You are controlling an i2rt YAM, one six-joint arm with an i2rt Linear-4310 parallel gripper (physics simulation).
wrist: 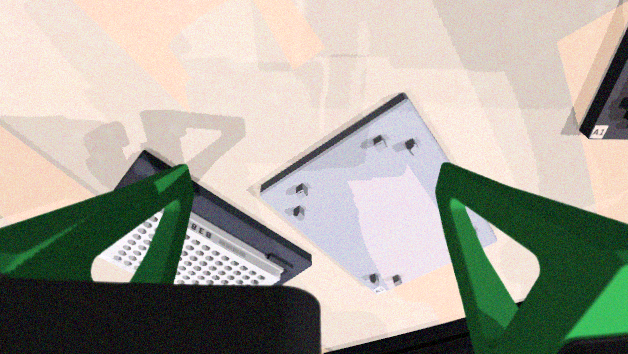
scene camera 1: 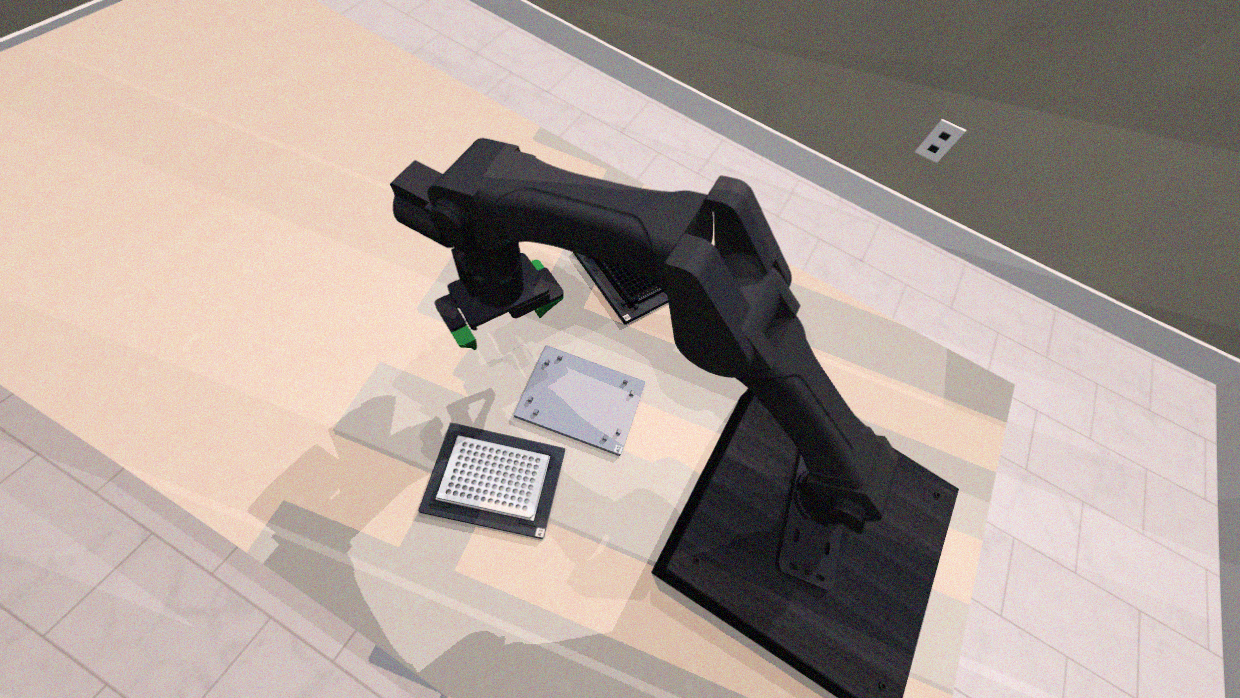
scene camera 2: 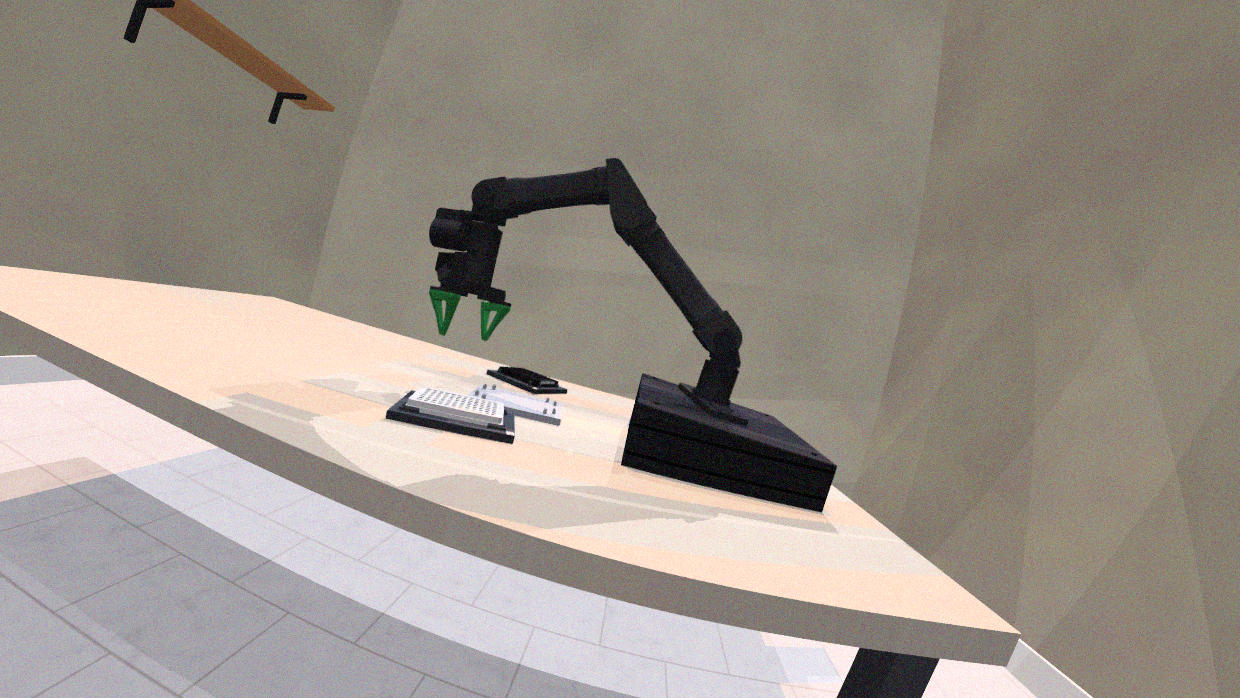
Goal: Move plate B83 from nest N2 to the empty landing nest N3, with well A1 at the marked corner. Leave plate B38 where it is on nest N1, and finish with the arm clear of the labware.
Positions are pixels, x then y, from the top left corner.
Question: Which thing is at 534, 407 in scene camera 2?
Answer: A grey nest plate.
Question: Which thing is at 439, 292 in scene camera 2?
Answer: My gripper.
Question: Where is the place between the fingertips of my gripper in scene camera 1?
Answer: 506, 329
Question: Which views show the white plate with round holes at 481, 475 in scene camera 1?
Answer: The wrist view, scene camera 1 and scene camera 2: all of them.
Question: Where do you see a grey nest plate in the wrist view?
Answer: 366, 197
